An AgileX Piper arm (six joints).
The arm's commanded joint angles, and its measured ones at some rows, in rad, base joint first. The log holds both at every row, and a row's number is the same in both.
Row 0, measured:
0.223 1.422 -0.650 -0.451 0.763 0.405
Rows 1 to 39, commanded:
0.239 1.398 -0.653 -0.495 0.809 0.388
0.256 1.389 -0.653 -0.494 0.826 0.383
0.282 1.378 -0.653 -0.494 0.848 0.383
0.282 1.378 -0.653 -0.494 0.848 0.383
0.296 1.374 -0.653 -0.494 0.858 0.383
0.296 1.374 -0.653 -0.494 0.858 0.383
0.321 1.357 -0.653 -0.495 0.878 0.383
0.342 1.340 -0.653 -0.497 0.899 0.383
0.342 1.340 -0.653 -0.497 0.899 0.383
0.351 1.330 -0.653 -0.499 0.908 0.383
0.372 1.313 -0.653 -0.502 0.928 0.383
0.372 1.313 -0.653 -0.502 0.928 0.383
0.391 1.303 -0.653 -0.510 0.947 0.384
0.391 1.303 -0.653 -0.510 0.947 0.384
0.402 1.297 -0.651 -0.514 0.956 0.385
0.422 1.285 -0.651 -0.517 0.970 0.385
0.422 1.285 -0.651 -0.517 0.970 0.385
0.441 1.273 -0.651 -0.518 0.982 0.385
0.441 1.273 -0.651 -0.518 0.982 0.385
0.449 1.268 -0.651 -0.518 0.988 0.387
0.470 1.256 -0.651 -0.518 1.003 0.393
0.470 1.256 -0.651 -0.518 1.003 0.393
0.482 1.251 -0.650 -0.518 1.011 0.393
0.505 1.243 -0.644 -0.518 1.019 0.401
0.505 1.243 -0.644 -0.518 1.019 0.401
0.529 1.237 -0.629 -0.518 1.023 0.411
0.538 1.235 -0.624 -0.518 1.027 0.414
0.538 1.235 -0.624 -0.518 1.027 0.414
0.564 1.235 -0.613 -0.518 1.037 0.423
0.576 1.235 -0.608 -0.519 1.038 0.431
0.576 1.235 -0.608 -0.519 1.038 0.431
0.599 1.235 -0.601 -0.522 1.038 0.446
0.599 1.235 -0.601 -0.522 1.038 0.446
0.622 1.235 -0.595 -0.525 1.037 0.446
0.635 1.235 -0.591 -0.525 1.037 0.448
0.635 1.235 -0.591 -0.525 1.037 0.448
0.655 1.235 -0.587 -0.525 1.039 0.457
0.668 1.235 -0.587 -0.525 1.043 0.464
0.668 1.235 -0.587 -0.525 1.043 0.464
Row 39, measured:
0.642 1.242 -0.593 -0.468 1.012 0.447
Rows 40 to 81, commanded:
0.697 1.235 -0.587 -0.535 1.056 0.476
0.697 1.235 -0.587 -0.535 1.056 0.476
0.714 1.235 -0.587 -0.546 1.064 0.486
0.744 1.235 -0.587 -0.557 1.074 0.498
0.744 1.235 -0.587 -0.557 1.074 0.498
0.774 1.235 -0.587 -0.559 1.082 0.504
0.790 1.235 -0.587 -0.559 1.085 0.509
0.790 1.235 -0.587 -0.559 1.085 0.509
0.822 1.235 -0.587 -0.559 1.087 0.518
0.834 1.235 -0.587 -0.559 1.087 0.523
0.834 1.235 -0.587 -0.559 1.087 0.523
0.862 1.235 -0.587 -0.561 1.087 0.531
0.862 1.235 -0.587 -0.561 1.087 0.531
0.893 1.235 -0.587 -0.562 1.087 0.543
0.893 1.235 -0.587 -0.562 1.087 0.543
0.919 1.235 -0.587 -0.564 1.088 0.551
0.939 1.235 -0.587 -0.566 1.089 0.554
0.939 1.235 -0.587 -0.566 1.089 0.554
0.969 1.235 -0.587 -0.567 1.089 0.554
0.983 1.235 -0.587 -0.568 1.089 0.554
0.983 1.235 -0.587 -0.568 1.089 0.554
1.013 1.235 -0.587 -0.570 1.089 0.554
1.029 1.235 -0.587 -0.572 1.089 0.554
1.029 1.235 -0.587 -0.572 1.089 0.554
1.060 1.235 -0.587 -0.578 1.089 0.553
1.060 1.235 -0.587 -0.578 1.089 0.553
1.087 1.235 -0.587 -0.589 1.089 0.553
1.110 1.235 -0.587 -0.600 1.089 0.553
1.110 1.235 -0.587 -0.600 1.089 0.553
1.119 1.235 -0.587 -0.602 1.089 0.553
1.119 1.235 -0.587 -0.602 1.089 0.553
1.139 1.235 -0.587 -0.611 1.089 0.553
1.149 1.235 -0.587 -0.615 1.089 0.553
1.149 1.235 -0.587 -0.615 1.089 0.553
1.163 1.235 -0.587 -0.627 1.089 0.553
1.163 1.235 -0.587 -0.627 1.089 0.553
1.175 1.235 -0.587 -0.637 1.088 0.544
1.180 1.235 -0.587 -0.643 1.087 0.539
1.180 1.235 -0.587 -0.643 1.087 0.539
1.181 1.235 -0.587 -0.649 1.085 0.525
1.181 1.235 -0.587 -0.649 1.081 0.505
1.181 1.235 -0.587 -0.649 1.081 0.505
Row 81, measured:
1.177 1.241 -0.590 -0.583 1.051 0.535
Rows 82 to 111, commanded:
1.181 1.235 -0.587 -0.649 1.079 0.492
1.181 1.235 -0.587 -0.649 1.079 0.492
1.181 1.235 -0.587 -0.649 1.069 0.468
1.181 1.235 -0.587 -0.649 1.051 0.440
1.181 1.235 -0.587 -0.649 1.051 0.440
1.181 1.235 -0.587 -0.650 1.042 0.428
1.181 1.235 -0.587 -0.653 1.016 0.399
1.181 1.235 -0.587 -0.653 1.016 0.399
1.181 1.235 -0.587 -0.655 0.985 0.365
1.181 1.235 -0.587 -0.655 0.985 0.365
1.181 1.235 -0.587 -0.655 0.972 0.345
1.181 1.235 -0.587 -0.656 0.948 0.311
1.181 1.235 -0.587 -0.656 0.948 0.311
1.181 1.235 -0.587 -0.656 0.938 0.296
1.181 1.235 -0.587 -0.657 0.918 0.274
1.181 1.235 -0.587 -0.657 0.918 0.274
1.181 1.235 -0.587 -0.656 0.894 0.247
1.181 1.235 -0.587 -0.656 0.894 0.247
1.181 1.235 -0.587 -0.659 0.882 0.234
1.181 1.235 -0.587 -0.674 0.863 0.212
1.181 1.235 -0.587 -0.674 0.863 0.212
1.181 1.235 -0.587 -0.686 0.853 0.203
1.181 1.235 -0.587 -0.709 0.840 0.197
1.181 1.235 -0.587 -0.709 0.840 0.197
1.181 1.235 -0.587 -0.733 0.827 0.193
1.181 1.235 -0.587 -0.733 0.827 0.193
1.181 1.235 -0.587 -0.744 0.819 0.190
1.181 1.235 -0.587 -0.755 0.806 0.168
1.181 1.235 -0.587 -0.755 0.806 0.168
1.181 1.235 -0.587 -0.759 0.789 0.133
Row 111, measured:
1.179 1.241 -0.589 -0.686 0.806 0.186
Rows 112 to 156, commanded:
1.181 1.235 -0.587 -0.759 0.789 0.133
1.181 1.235 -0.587 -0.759 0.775 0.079
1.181 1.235 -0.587 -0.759 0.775 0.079
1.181 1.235 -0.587 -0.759 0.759 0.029
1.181 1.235 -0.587 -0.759 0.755 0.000
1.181 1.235 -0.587 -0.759 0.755 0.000
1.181 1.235 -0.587 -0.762 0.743 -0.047
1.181 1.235 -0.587 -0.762 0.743 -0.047
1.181 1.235 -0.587 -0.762 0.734 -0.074
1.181 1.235 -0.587 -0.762 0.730 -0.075
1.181 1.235 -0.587 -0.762 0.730 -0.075
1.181 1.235 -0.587 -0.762 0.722 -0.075
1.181 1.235 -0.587 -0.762 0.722 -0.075
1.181 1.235 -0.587 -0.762 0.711 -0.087
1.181 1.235 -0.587 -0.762 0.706 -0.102
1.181 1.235 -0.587 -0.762 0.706 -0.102
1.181 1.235 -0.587 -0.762 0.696 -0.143
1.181 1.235 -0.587 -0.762 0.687 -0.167
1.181 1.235 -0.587 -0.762 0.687 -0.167
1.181 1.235 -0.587 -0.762 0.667 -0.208
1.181 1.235 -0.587 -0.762 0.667 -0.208
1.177 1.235 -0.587 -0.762 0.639 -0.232
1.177 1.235 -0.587 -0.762 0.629 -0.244
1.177 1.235 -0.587 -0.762 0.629 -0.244
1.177 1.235 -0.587 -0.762 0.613 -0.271
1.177 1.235 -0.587 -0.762 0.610 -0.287
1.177 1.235 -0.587 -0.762 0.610 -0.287
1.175 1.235 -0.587 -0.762 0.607 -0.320
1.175 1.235 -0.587 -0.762 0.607 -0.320
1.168 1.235 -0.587 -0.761 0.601 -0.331
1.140 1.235 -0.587 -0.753 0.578 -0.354
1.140 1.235 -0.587 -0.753 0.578 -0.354
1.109 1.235 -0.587 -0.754 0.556 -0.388
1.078 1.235 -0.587 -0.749 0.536 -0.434
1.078 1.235 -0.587 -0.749 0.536 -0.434
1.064 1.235 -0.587 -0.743 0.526 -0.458
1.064 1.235 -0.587 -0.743 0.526 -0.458
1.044 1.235 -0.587 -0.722 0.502 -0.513
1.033 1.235 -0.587 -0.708 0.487 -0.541
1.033 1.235 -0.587 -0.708 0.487 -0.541
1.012 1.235 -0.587 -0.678 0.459 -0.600
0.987 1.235 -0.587 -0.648 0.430 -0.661
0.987 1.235 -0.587 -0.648 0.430 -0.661
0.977 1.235 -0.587 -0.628 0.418 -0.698
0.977 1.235 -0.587 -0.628 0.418 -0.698
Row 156, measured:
1.006 1.243 -0.581 -0.637 0.494 -0.600
